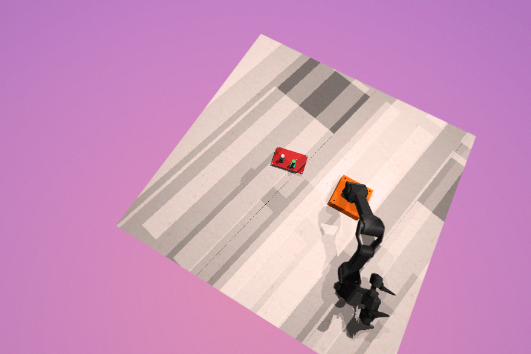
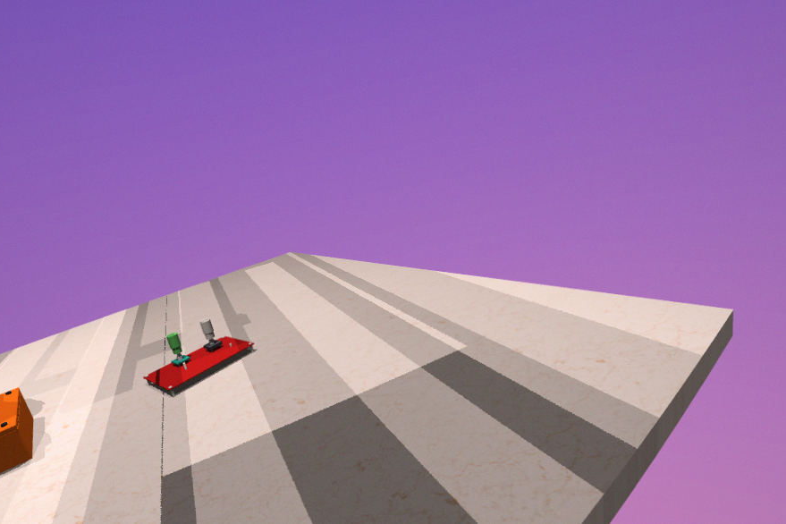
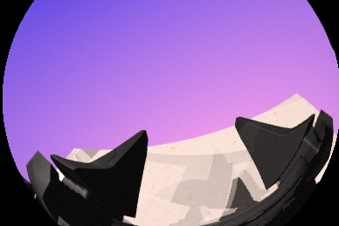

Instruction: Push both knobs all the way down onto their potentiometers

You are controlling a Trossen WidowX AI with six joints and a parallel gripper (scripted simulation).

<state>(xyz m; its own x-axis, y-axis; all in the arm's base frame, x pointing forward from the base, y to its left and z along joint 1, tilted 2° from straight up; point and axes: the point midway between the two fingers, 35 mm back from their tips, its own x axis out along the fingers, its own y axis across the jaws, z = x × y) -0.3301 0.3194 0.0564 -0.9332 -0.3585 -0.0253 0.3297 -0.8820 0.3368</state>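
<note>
My gripper tip is 660 mm short of the green knob, 270 mm to the left of it and 70 mm above it. From my gripper tip the other things lie so: grey knob 720 mm ahead, 260 mm to the right, 70 mm below.
</note>
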